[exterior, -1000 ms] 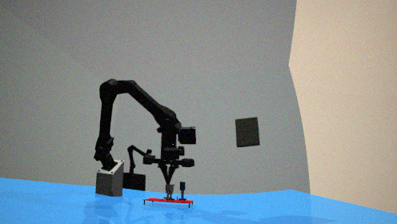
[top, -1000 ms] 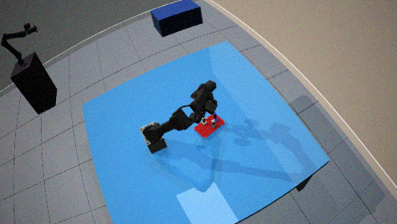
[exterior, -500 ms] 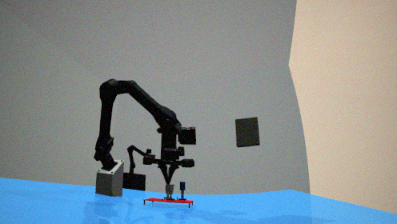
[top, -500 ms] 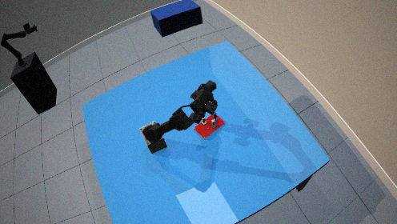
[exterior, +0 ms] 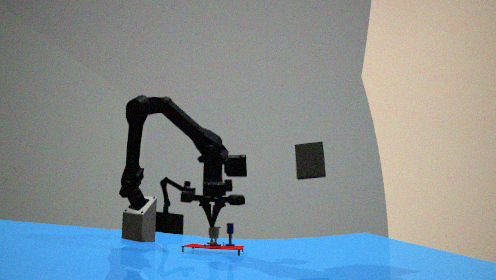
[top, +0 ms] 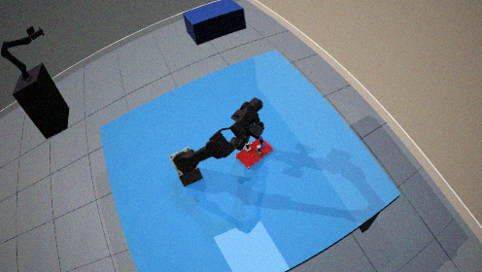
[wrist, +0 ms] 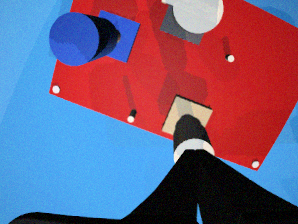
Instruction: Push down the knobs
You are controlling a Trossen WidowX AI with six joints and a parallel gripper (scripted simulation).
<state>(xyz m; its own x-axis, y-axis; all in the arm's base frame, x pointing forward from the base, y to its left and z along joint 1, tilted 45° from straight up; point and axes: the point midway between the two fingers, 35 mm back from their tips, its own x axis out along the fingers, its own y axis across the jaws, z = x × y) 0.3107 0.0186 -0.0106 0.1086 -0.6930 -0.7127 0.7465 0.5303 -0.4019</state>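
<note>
My gripper tip is now 2 cm above the knob.
</note>
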